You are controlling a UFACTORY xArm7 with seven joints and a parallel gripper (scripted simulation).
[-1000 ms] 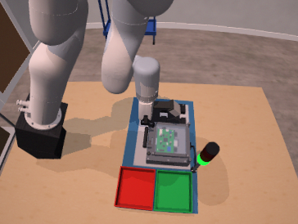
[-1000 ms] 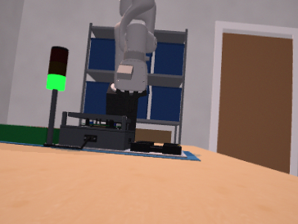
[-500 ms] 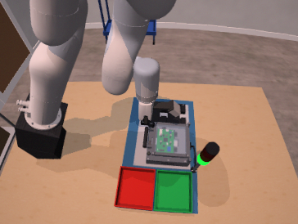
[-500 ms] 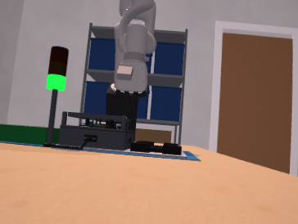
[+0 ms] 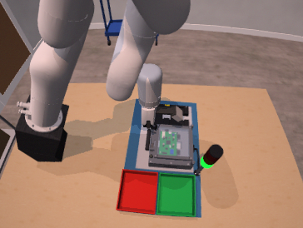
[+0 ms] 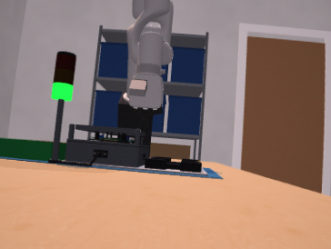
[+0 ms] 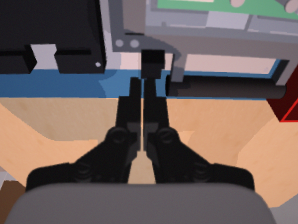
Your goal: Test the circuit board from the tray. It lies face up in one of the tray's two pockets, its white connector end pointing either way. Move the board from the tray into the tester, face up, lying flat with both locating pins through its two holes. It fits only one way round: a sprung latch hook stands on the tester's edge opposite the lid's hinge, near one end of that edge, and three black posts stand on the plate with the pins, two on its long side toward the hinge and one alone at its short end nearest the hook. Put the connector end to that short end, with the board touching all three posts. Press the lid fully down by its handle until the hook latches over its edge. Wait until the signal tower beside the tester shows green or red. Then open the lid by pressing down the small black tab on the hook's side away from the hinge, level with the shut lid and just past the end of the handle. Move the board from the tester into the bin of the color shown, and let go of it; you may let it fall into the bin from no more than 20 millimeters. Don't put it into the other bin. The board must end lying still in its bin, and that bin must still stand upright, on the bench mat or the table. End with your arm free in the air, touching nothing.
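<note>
My gripper is now 2 cm short of the latch hook, 1 cm to the left of it and 3 cm above it. The rest, counted from my hand: tester's clear lid (7 cm ahead, 8 cm to the right, 3 cm below); tester's plate (7 cm ahead, 8 cm to the right, 5 cm below); green circuit board (7 cm ahead, 8 cm to the right, 5 cm below).
</note>
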